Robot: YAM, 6 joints.
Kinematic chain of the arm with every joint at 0, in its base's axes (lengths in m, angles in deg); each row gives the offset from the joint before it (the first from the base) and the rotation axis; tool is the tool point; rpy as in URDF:
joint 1: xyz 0 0 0.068 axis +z
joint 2: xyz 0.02 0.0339 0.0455 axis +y
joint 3: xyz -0.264 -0.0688 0 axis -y
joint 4: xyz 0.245 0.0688 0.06 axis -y
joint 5: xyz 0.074 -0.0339 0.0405 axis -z
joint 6: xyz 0.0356 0 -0.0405 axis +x
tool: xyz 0 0 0 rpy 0 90 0
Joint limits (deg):
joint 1: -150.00..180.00
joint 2: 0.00..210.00
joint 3: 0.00..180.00
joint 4: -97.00..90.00
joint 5: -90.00..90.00
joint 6: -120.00..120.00
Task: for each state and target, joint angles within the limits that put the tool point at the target. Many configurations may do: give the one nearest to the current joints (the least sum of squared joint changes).
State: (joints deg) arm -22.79 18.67 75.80 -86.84 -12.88 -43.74
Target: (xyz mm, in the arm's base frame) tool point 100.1 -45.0 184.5
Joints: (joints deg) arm -27.46 52.76 32.14 -69.96 -10.08 -43.74
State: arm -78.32 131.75 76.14 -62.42 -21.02 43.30
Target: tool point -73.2 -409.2 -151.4
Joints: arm -101.60 171.47 105.92 -35.94 -17.27 43.30
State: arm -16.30 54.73 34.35 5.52 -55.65 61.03
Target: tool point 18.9 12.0 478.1
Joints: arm -24.67 21.90 56.96 11.98 -31.87 61.03
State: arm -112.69 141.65 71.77 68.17 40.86 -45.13
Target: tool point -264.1 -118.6 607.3
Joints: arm -150.00 100.46 120.58 63.35 55.50 -45.13
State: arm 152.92 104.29 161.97 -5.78 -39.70 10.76
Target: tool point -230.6 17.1 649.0
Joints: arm 169.27 92.85 143.48 -23.76 -47.21 10.76
